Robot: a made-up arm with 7 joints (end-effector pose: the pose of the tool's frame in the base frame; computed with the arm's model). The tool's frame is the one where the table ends. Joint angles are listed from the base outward.
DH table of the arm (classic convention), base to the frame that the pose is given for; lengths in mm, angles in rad. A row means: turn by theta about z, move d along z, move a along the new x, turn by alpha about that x. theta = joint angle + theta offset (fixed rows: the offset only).
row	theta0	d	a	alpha
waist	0	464	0	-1.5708
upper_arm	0	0	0	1.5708
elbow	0	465	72	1.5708
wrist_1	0	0	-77	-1.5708
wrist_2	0	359	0	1.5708
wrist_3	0	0	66	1.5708
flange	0	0	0	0
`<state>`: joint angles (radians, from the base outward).
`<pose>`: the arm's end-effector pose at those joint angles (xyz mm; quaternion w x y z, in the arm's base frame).
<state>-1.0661 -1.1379 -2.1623 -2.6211 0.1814 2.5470 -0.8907</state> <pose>-399.8 78.7 341.3 0.1047 -0.2576 0.7662 -0.5793</pose>
Working (the frame after each row of the table, in the pose's form):
after waist: 0.0 0.0 464.0 0.6090 -0.6090 0.3593 -0.3593
after upper_arm: 0.0 0.0 464.0 0.7256 -0.2738 -0.4640 -0.4281
after elbow: -264.6 355.3 622.6 0.2243 -0.1727 0.9203 0.2700
after wrist_1: -337.5 372.6 604.9 0.4349 0.8856 -0.1536 0.0547
after wrist_2: -350.7 90.0 383.8 0.3110 -0.9166 0.0985 -0.2313
after wrist_3: -399.8 78.7 341.3 0.3440 0.0976 0.8024 -0.4777

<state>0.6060 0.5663 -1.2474 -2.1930 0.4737 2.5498 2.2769</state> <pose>491.6 -207.7 681.1 0.0152 0.0208 0.9856 -0.1670</pose>
Working (the frame after each row of the table, in the pose's form):
after waist: 0.0 0.0 464.0 0.6749 -0.6749 -0.2110 0.2110
after upper_arm: 0.0 0.0 464.0 0.9164 -0.0834 0.2667 0.2865
after elbow: 259.8 97.0 844.1 0.8023 0.4864 -0.0954 -0.3327
after wrist_1: 321.5 88.0 889.3 0.2669 0.1672 0.8873 -0.3370
after wrist_2: 451.1 -158.7 663.0 0.0228 -0.5015 -0.3948 0.7695
after wrist_3: 491.6 -207.7 681.1 0.1453 0.8862 -0.4319 0.0838

